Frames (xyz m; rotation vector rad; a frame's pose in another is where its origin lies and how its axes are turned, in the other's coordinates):
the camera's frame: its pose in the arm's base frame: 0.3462 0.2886 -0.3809 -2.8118 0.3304 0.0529
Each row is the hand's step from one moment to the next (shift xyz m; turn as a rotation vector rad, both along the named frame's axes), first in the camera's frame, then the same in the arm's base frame.
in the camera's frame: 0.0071 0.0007 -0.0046 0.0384 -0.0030 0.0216
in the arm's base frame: 0.0067 -0.0036 0.0037 0.0380 0.0009 -0.0224
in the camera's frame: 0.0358 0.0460 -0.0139 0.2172 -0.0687 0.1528
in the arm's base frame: 0.0242 -0.0547 -0.0031 0.2271 0.0626 -0.1405
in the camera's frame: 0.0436 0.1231 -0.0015 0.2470 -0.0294 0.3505
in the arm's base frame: 0.0139 -0.1240 -0.0385 0.2469 0.0804 -0.3425
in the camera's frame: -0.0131 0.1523 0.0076 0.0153 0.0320 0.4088
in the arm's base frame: -0.0481 -0.1358 -0.0518 0.0072 0.0926 -0.3997
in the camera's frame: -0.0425 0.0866 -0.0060 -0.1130 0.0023 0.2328
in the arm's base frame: -0.0614 -0.0726 -0.0171 -0.1106 0.0943 -0.2141
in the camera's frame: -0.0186 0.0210 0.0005 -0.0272 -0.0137 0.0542
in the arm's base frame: -0.0230 -0.0152 -0.0054 -0.0233 0.0353 -0.0455
